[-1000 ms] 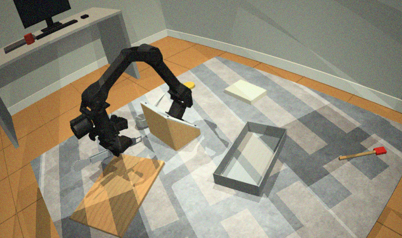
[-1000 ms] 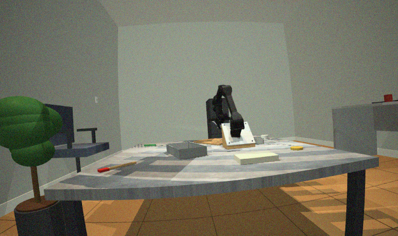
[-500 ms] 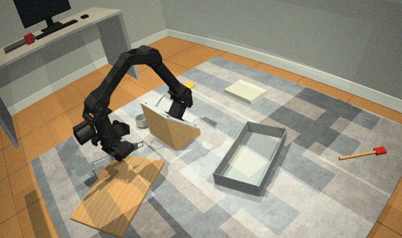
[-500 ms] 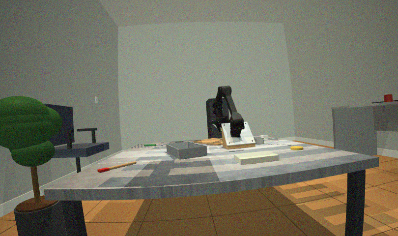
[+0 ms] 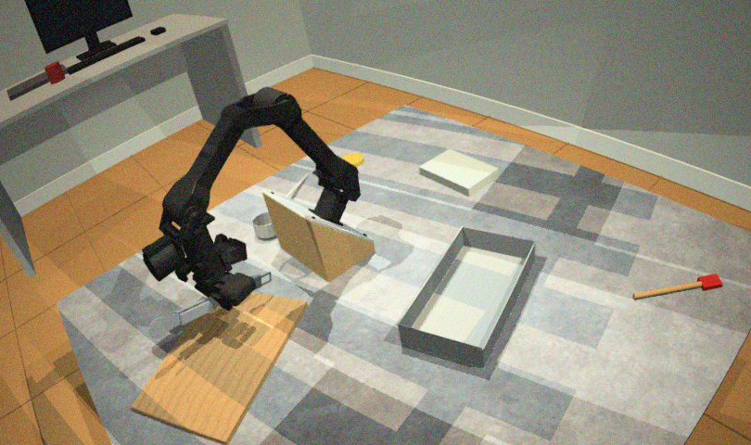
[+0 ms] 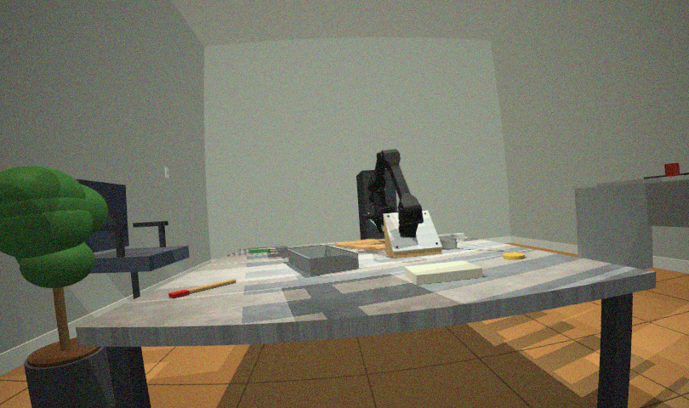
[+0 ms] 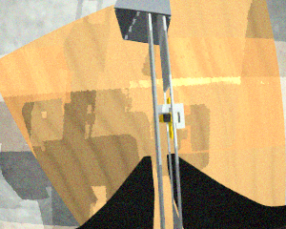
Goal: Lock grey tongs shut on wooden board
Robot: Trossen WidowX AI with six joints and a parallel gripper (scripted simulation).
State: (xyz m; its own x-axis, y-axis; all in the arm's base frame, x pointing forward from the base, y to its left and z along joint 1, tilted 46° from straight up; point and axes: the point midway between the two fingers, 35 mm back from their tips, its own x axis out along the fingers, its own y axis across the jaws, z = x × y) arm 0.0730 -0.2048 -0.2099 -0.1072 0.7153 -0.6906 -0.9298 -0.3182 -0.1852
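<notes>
My gripper tip is 6 cm to the left of the wooden board, 6 cm above it and 5 cm short of it. Also, from my gripper tip: white cylinder 39 cm behind, 5 cm below; grey roasting tin 40 cm to the left, 28 cm ahead, 4 cm below; yellow lock piece 3 cm to the left, 2 cm above, 1 cm behind.
</notes>
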